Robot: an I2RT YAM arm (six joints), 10 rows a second.
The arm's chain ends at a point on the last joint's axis. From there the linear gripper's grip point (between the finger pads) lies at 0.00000 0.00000 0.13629 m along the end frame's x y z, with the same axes.
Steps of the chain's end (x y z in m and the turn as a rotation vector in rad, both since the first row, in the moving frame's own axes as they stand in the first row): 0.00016 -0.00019 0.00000 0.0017 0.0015 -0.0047; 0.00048 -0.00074 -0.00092 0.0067 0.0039 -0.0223; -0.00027 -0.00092 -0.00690 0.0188 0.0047 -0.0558; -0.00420 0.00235 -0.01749 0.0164 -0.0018 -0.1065; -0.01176 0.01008 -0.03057 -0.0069 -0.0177 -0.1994; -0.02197 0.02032 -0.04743 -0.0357 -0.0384 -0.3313; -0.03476 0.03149 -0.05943 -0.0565 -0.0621 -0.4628; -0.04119 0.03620 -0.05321 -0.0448 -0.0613 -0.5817
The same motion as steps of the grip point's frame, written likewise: 0.00036 -0.00042 0.00000 0.0017 0.0015 -0.0047; 0.00100 -0.00166 -0.00092 0.0067 0.0039 -0.0223; 0.00030 -0.00350 -0.00693 0.0188 0.0047 -0.0558; -0.00456 0.00013 -0.01751 0.0164 -0.0018 -0.1065; -0.01406 0.01125 -0.03059 -0.0069 -0.0177 -0.1994; -0.02631 0.02595 -0.04762 -0.0357 -0.0384 -0.3313; -0.04117 0.04083 -0.05990 -0.0565 -0.0621 -0.4628; -0.04735 0.04432 -0.05359 -0.0448 -0.0613 -0.5817
